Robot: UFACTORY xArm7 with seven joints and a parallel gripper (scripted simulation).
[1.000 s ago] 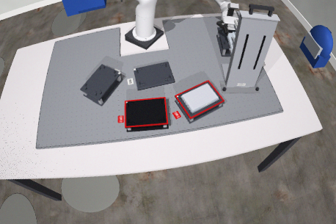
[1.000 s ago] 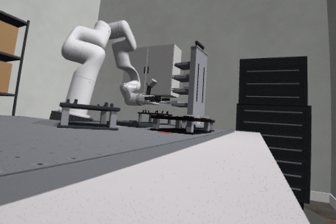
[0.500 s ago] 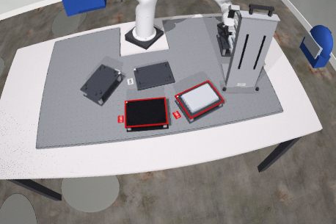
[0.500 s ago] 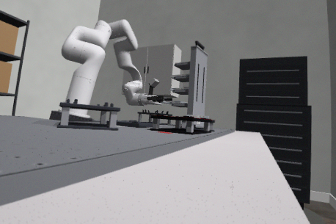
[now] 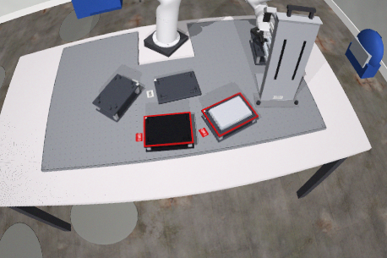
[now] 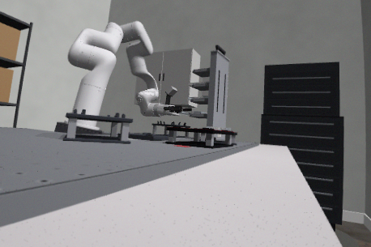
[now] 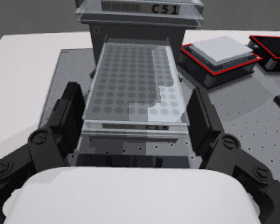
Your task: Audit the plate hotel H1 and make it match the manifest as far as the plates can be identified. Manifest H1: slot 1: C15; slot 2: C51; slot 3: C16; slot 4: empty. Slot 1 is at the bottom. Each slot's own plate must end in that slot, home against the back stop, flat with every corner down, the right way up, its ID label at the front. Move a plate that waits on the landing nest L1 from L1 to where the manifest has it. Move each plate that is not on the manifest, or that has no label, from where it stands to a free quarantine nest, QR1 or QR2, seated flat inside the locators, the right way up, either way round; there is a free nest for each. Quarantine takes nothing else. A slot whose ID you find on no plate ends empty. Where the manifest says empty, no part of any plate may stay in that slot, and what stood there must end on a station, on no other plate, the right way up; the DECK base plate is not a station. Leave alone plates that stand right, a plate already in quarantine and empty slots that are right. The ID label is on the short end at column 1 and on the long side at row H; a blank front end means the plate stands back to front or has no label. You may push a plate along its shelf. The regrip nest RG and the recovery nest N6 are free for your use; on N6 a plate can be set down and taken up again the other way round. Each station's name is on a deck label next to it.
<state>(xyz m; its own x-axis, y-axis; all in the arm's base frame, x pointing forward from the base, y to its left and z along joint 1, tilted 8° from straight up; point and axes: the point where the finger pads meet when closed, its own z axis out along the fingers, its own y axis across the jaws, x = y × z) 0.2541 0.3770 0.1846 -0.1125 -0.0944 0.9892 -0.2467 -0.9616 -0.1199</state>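
My hand is 10 cm short of the plate labelled C16, 2 cm to the left of it and 12 cm below it. The rest, counted from my hand: RG label (18 cm behind, 5 cm to the left, 14 cm below); then H1 label (7 cm ahead, 8 cm to the left, 14 cm below); then white plate (22 cm ahead, 26 cm to the right, 9 cm below).
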